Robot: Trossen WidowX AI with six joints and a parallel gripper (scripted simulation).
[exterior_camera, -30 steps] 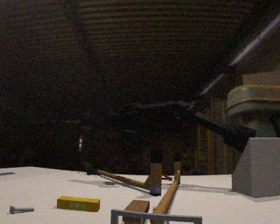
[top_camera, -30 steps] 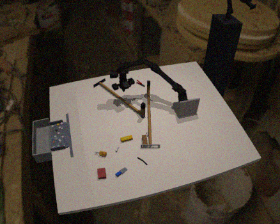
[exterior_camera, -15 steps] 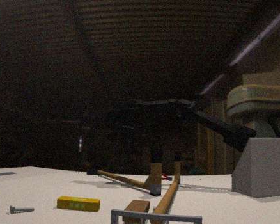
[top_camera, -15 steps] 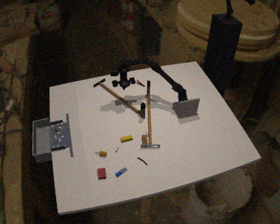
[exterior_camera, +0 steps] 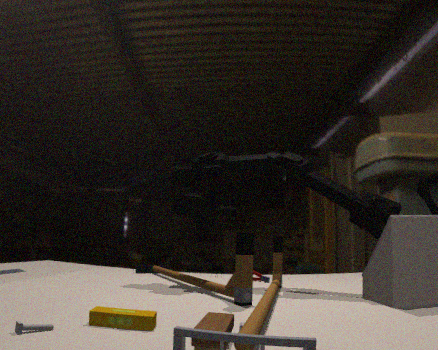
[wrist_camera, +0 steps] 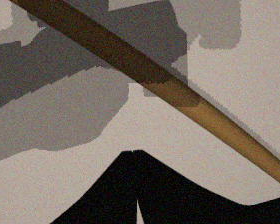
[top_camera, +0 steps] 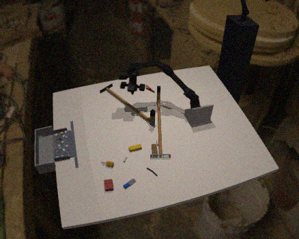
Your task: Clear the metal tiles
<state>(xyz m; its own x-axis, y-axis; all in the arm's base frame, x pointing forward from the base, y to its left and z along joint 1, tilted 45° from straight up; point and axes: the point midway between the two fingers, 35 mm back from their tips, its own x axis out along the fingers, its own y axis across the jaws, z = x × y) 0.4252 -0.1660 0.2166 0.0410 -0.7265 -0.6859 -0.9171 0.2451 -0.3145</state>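
The long scraper is 60 mm below my gripper tip, 40 mm ahead of it and 10 mm to the right of it. Also, from my gripper tip: yellow block (440 mm to the left, 110 mm below, 90 mm ahead); then long wooden scraper (260 mm to the left, 140 mm behind, 60 mm below); then red-handled tool (190 mm behind, 140 mm to the right, 110 mm below).
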